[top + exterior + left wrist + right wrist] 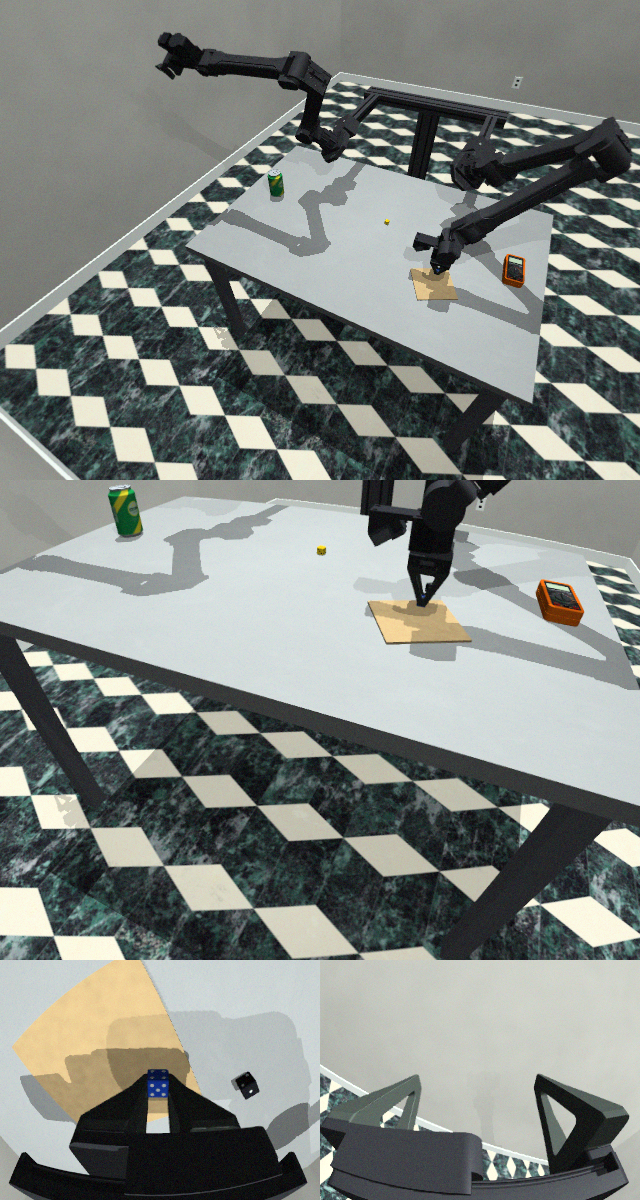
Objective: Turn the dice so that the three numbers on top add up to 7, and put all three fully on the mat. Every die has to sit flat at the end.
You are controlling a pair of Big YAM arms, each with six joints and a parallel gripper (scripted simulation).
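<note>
The blue die lies right at my left hand. Round my left hand: tan mat 50 mm ahead, 20 mm below; then orange multimeter 110 mm behind, 260 mm to the left; then black die 80 mm behind, 10 mm to the left, 10 mm below.
</note>
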